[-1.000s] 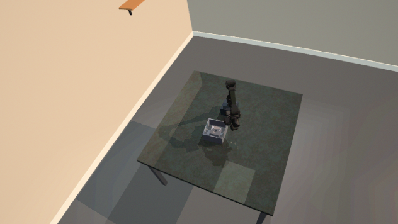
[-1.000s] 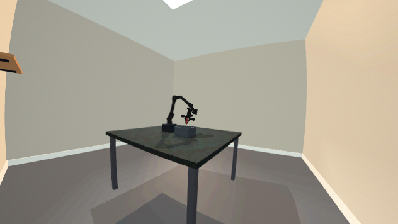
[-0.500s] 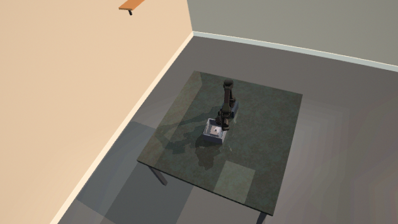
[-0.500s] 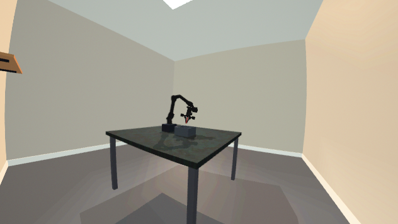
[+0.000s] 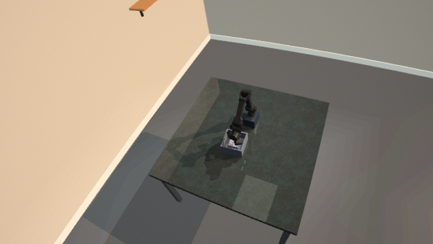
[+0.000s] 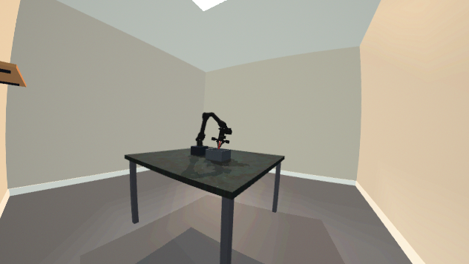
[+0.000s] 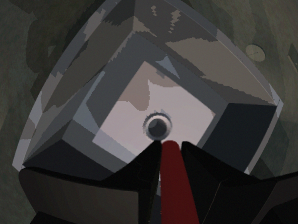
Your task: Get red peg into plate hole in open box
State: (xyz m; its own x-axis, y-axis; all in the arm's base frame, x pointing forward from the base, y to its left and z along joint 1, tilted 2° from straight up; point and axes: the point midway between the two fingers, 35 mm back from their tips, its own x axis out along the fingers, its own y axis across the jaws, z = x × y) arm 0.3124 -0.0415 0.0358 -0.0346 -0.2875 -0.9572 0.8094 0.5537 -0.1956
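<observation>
Right now my gripper tip is 1 cm to the right of the red peg and 3 cm below it. Round my gripper tip: grey box: 8 cm below; light plate: 6 cm below.
</observation>
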